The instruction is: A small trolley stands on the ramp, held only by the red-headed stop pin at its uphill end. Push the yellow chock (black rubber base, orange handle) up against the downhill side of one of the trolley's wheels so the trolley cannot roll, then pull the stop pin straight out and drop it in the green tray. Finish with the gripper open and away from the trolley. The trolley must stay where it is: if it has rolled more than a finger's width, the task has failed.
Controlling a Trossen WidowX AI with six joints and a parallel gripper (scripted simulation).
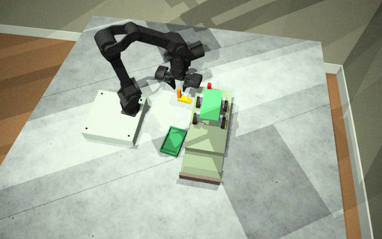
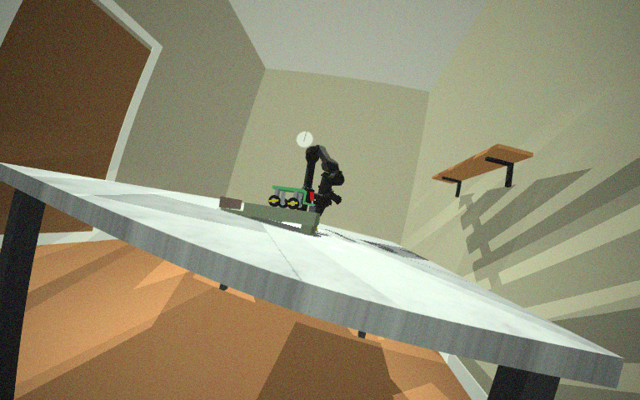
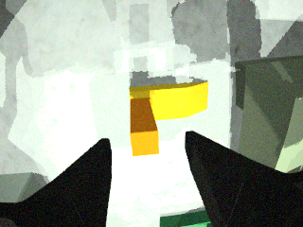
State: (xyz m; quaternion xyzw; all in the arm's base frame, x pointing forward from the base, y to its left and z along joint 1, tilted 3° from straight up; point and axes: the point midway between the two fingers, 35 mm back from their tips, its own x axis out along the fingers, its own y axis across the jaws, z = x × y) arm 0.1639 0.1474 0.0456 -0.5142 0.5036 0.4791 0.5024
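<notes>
My gripper tip is 40 mm above the yellow chock and 20 mm short of it. The rest, counted from my gripper tip: brown stop block (350 mm to the right, 190 mm ahead, 30 mm below); trolley (160 mm ahead, 100 mm to the right, 40 mm above); stop pin (130 mm ahead, 60 mm above, 10 mm to the right).
</notes>
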